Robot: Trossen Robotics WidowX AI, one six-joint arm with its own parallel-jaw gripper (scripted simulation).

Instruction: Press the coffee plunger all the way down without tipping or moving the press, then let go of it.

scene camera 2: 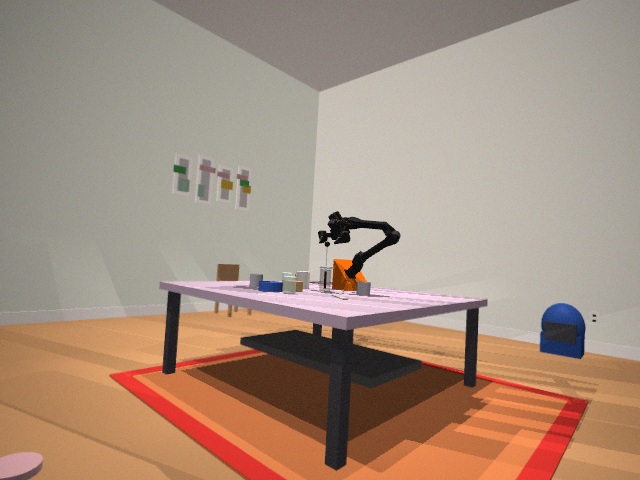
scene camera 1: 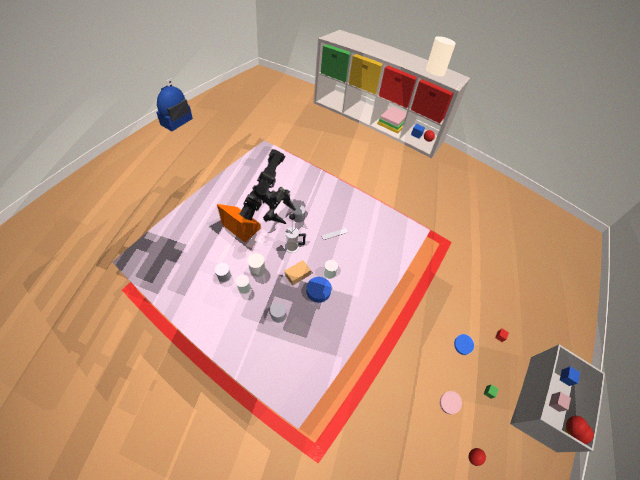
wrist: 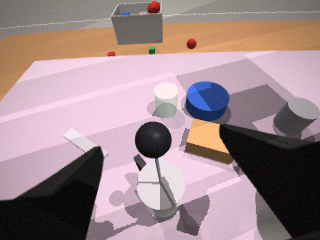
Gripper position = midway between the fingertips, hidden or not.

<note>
My gripper (wrist: pixel 161 140) is open, holding nothing. I also see a coffee press (wrist: pixel 160 184), a blue disc (wrist: pixel 205 100) and a tan block (wrist: pixel 203 140).
</note>
